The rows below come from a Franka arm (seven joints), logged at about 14 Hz.
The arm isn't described. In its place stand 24 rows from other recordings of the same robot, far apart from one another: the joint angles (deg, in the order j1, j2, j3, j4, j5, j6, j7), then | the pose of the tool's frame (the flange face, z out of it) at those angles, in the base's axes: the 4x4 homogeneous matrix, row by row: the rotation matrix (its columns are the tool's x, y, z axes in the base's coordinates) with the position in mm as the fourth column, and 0 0 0 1 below.
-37.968 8.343 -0.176 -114.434 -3.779 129.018 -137.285 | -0.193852 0.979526 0.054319 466.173; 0.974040 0.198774 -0.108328 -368.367; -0.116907 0.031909 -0.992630 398.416; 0 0 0 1
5.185 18.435 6.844 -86.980 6.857 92.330 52.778 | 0.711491 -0.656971 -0.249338 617.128; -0.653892 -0.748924 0.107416 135.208; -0.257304 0.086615 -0.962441 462.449; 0 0 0 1
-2.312 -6.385 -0.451 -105.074 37.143 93.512 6.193 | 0.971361 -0.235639 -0.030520 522.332; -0.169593 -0.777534 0.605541 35.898; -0.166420 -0.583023 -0.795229 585.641; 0 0 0 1
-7.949 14.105 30.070 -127.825 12.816 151.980 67.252 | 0.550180 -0.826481 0.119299 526.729; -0.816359 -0.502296 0.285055 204.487; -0.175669 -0.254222 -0.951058 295.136; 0 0 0 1
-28.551 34.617 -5.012 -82.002 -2.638 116.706 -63.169 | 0.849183 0.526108 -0.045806 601.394; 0.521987 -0.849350 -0.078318 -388.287; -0.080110 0.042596 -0.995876 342.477; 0 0 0 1
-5.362 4.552 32.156 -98.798 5.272 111.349 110.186 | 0.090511 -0.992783 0.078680 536.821; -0.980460 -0.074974 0.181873 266.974; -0.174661 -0.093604 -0.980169 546.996; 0 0 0 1
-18.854 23.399 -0.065 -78.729 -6.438 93.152 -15.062 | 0.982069 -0.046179 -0.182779 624.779; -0.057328 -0.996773 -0.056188 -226.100; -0.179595 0.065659 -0.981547 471.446; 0 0 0 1
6.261 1.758 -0.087 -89.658 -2.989 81.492 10.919 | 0.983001 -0.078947 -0.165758 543.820; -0.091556 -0.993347 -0.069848 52.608; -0.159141 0.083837 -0.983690 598.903; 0 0 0 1
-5.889 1.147 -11.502 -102.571 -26.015 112.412 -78.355 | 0.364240 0.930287 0.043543 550.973; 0.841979 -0.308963 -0.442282 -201.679; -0.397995 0.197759 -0.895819 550.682; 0 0 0 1
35.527 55.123 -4.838 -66.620 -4.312 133.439 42.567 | 0.964442 -0.113211 0.238818 664.311; -0.118655 -0.992899 0.008495 417.274; 0.236161 -0.036530 -0.971027 228.902; 0 0 0 1
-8.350 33.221 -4.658 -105.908 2.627 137.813 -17.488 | 0.998117 0.056720 -0.023351 625.795; 0.056524 -0.998361 -0.008961 -141.256; -0.023821 0.007624 -0.999687 207.859; 0 0 0 1
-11.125 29.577 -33.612 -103.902 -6.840 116.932 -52.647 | 0.884127 0.243116 -0.399016 455.543; 0.203420 -0.969072 -0.139715 -425.248; -0.420642 0.042358 -0.906237 285.483; 0 0 0 1
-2.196 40.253 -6.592 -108.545 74.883 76.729 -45.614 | 0.941172 -0.260760 -0.214941 550.330; 0.205460 -0.063427 0.976608 38.447; -0.268293 -0.963318 -0.006120 159.417; 0 0 0 1
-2.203 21.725 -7.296 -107.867 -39.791 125.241 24.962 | 0.988496 -0.145494 -0.041311 615.675; -0.143354 -0.814214 -0.562588 -122.159; 0.048217 0.562038 -0.825705 310.905; 0 0 0 1
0.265 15.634 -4.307 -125.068 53.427 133.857 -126.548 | 0.092205 0.985157 0.144787 550.906; 0.817344 -0.157931 0.554082 -25.893; 0.568724 0.067252 -0.819774 257.738; 0 0 0 1
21.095 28.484 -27.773 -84.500 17.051 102.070 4.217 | 0.963917 -0.237153 -0.120925 674.788; -0.229136 -0.970378 0.076574 -1.716; -0.135503 -0.046103 -0.989704 405.018; 0 0 0 1
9.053 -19.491 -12.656 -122.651 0.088 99.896 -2.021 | 0.998032 -0.015612 -0.060736 447.051; -0.010870 -0.996923 0.077631 -37.365; -0.061761 -0.076818 -0.995130 535.526; 0 0 0 1
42.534 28.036 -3.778 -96.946 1.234 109.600 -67.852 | -0.291000 0.935855 -0.198733 495.586; 0.950157 0.258404 -0.174441 404.613; -0.111898 -0.239590 -0.964404 294.633; 0 0 0 1
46.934 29.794 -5.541 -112.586 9.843 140.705 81.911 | 0.673577 -0.737048 -0.055263 459.194; -0.736631 -0.675560 0.031532 406.818; -0.060574 0.019469 -0.997974 204.299; 0 0 0 1
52.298 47.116 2.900 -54.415 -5.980 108.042 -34.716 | -0.010195 0.992985 0.117802 463.685; 0.998368 0.003489 0.056998 627.336; 0.056187 0.118191 -0.991400 395.900; 0 0 0 1
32.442 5.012 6.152 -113.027 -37.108 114.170 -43.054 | -0.058152 0.933525 0.353765 472.435; 0.886400 0.211301 -0.411882 328.040; -0.459253 0.289626 -0.839764 431.143; 0 0 0 1
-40.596 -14.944 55.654 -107.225 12.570 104.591 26.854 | 0.962782 -0.249539 0.103834 492.157; -0.253343 -0.967053 0.025005 197.345; 0.094174 -0.050380 -0.994280 576.509; 0 0 0 1
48.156 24.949 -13.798 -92.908 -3.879 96.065 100.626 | 0.446296 -0.872447 -0.199139 513.262; -0.866433 -0.365604 -0.340041 361.979; 0.223862 0.324299 -0.919084 353.922; 0 0 0 1
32.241 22.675 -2.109 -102.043 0.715 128.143 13.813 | 0.959267 0.277290 0.054014 565.139; 0.276219 -0.960729 0.026522 330.726; 0.059248 -0.010522 -0.998188 340.483; 0 0 0 1
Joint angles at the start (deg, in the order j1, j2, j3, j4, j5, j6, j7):
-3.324 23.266 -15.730 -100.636 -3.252 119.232 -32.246
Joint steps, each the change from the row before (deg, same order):
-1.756 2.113 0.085 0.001 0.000 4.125 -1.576
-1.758 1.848 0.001 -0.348 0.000 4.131 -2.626
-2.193 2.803 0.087 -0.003 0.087 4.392 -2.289
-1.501 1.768 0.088 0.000 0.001 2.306 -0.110
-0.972 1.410 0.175 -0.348 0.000 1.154 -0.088
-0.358 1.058 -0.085 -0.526 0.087 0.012 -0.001
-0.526 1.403 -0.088 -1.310 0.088 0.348 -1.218
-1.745 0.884 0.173 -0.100 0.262 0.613 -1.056
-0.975 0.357 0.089 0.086 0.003 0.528 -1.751
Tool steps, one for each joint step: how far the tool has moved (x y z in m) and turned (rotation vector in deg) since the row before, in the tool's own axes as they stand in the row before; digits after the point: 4 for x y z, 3 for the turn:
-0.0009 0.0174 0.0194 -1.284 1.332 -0.224
-0.0048 0.0166 0.0198 -1.270 1.199 -1.199
-0.0075 0.0182 0.0283 -1.182 0.747 -0.628
-0.0075 0.0107 0.0190 -0.471 0.054 0.973
-0.0063 0.0033 0.0183 0.316 -0.673 0.448
-0.0059 -0.0011 0.0162 0.883 -1.351 0.269
-0.0102 -0.0034 0.0254 1.396 -1.984 -0.867
-0.0121 0.0106 0.0132 0.578 -0.376 0.539
-0.0061 0.0071 0.0046 -0.040 0.085 -0.927

